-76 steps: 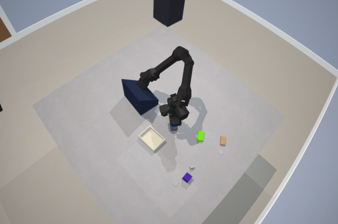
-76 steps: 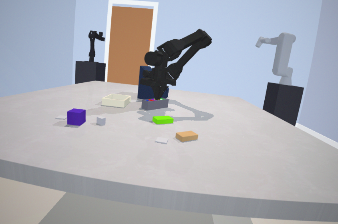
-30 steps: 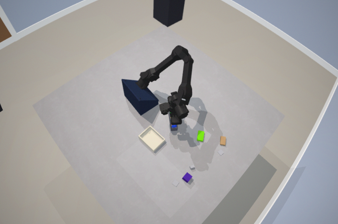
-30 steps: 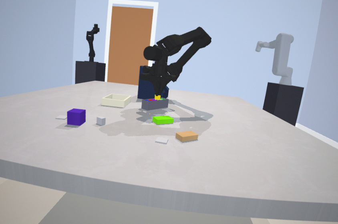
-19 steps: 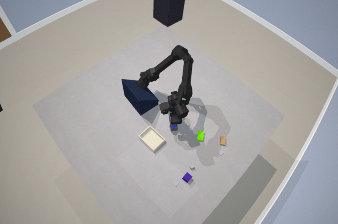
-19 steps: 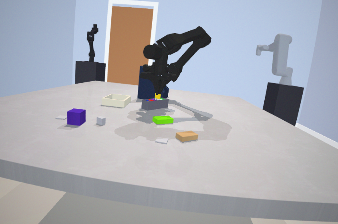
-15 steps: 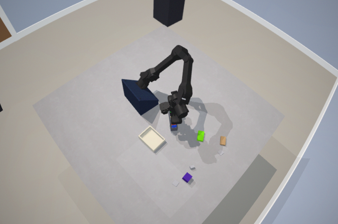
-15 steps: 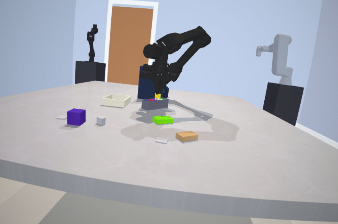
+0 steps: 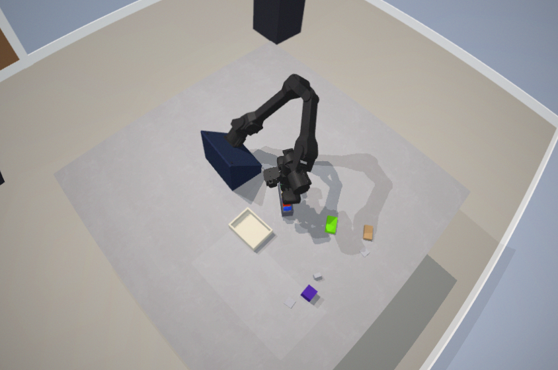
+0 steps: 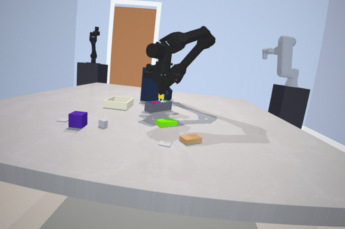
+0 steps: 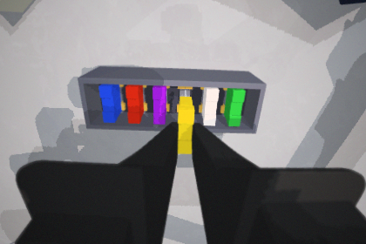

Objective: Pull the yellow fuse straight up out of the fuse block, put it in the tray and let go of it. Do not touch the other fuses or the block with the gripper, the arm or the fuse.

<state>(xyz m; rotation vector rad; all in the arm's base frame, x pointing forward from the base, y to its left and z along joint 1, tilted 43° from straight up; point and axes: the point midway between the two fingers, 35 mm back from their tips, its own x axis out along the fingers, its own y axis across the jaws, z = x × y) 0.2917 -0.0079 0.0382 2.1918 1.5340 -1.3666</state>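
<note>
Right now my gripper tip is 1 cm short of the cream tray, 19 cm to the left of it and 7 cm above it. The rest, counted from my gripper tip: small grey cube: 30 cm ahead, 13 cm to the right, 6 cm below; then yellow fuse: 1 cm below; then tan block: 32 cm ahead, 14 cm to the left, 6 cm below.
</note>
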